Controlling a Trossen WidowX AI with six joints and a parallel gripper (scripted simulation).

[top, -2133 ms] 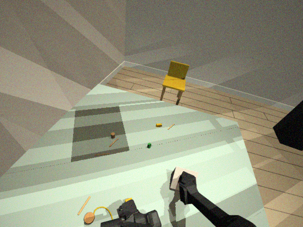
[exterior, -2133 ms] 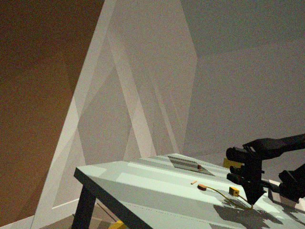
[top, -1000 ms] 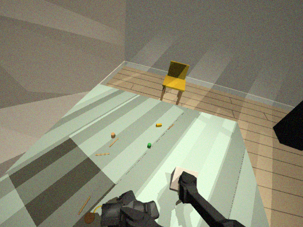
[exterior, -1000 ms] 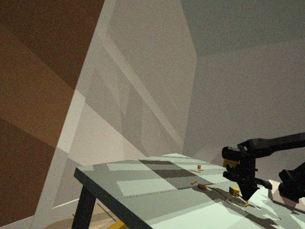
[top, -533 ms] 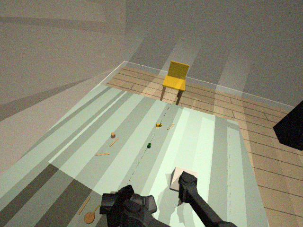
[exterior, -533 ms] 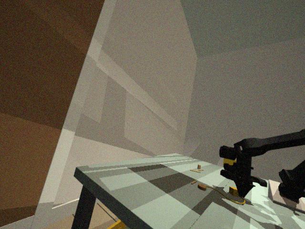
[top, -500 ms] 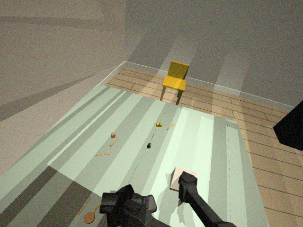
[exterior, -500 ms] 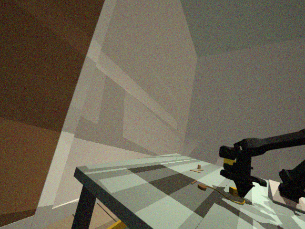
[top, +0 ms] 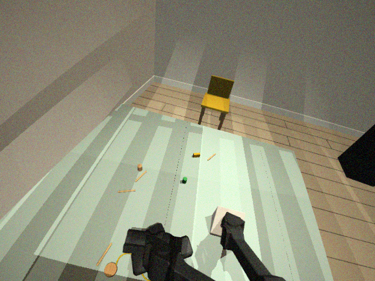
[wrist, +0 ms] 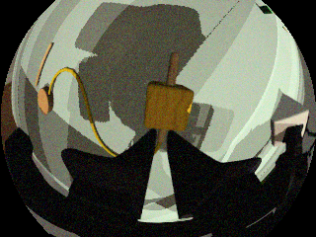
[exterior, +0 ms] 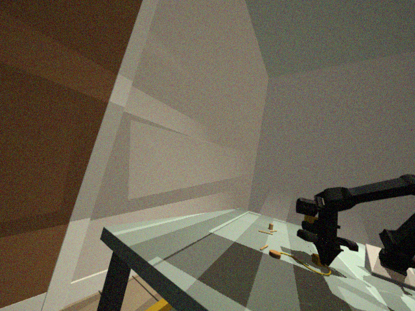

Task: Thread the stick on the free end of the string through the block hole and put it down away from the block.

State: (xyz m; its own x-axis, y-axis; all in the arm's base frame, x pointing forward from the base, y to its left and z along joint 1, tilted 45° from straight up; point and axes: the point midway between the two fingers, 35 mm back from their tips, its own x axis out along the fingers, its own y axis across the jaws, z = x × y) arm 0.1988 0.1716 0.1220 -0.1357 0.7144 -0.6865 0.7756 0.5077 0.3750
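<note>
My gripper tip is now 10 mm to the left of the thin wooden stick and 10 mm short of it. The rest, counted from my gripper tip: round wooden button 150 mm ahead, 90 mm to the left, 10 mm below; green cylinder 340 mm to the right, 40 mm ahead; small brown cylinder 310 mm to the right, 270 mm ahead.
</note>
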